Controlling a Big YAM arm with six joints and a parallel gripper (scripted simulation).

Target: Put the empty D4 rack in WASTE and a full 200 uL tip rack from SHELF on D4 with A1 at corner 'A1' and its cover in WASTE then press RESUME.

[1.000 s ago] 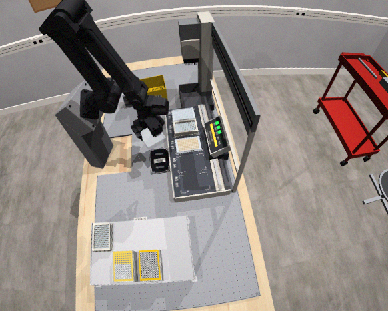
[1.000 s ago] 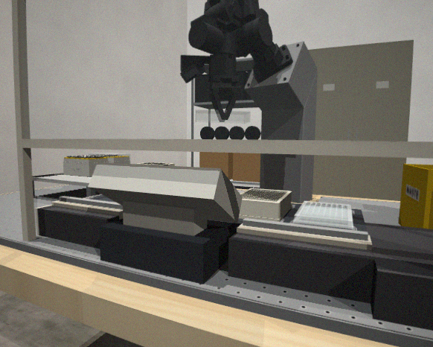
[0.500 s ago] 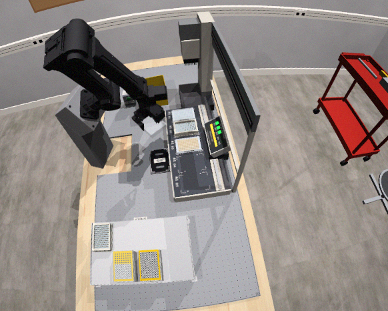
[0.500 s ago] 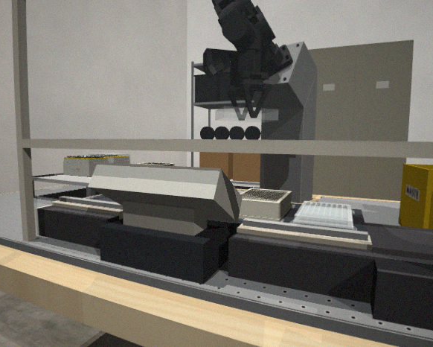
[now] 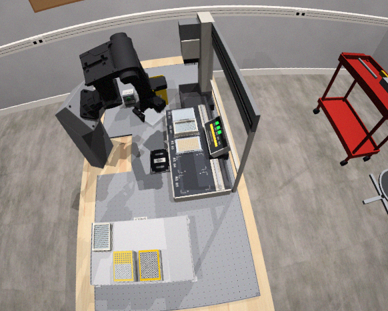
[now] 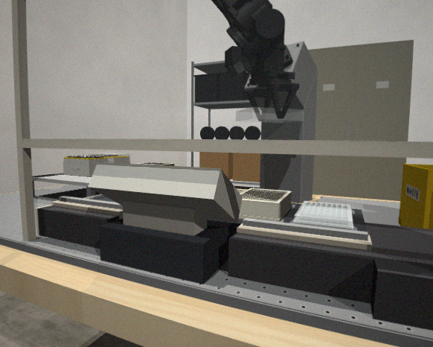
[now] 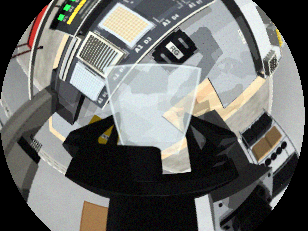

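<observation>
The yellow waste bin is 320 mm to the left of my hand, 200 mm below it and 180 mm ahead of it. Round my hand: clear cover 10 mm above; reservoir 180 mm below, 160 mm ahead, 60 mm to the right; tan plate 180 mm below, 150 mm to the right, 110 mm ahead.
</observation>
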